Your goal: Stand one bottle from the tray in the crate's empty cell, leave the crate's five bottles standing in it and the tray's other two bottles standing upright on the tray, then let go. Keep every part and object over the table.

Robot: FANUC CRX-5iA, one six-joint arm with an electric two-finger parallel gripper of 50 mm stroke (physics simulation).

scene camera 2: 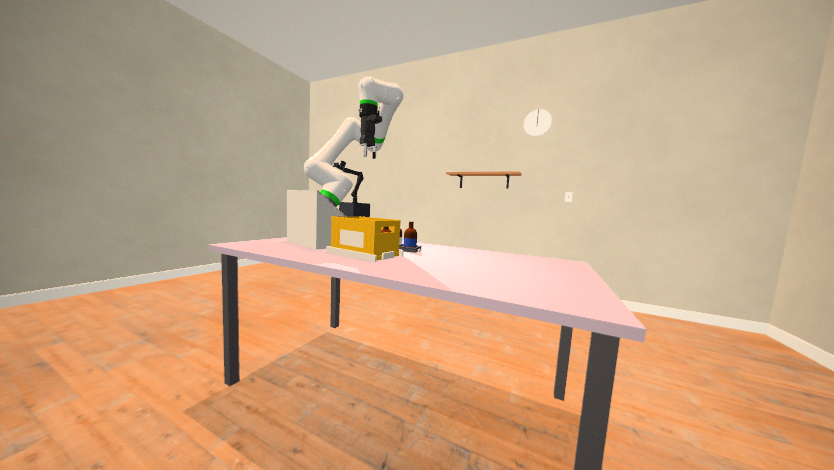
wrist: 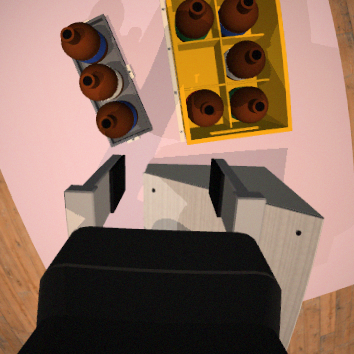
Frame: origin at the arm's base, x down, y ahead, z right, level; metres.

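Seen in the pictures: gripper, fingertip midpoint: (scene camera 2: 369,157) (wrist: 167,173).
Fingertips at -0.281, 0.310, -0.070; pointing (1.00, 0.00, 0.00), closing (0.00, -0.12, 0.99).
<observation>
Offsets run from my fingertips to a thing's top centre, as dx, dy, dz. "*": to the spot under its first point. Level surfaces: height alone.
My gripper (scene camera 2: 370,155) (wrist: 167,173) is open and empty, pointing down high above the table, above the crate's height. In the wrist view, three brown bottles stand in a row on the grey tray @(* +0.459, +0.014, -0.066) (wrist: 141,111) at upper left: one with a blue label @(+0.325, +0.168, -0.167) (wrist: 85,42), one with a white label @(* +0.360, +0.081, -0.124) (wrist: 100,81) and one with a blue label @(* +0.352, +0.007, -0.101) (wrist: 116,120). The yellow crate @(+0.309, +0.104, +0.106) (scene camera 2: 351,224) (wrist: 286,95) holds five bottles; its empty cell @(* +0.477, +0.105, +0.069) (wrist: 199,65) is the middle one of the column nearer the tray. In the scene view, a blue-labelled bottle @(* +0.397, +0.190, -0.138) (scene camera 2: 410,235) shows beside the crate, and the crate hides most of the tray.
The robot's pedestal block (scene camera 2: 301,218) (wrist: 235,200) stands next to the crate. A dark box with a jointed black stand (scene camera 2: 354,209) is behind the crate in the scene view. White strips @(* +0.467, +0.121, +0.210) (scene camera 2: 350,253) run along the crate's base. The pink table @(dx +0.484) (scene camera 2: 513,280) extends far to the right.
</observation>
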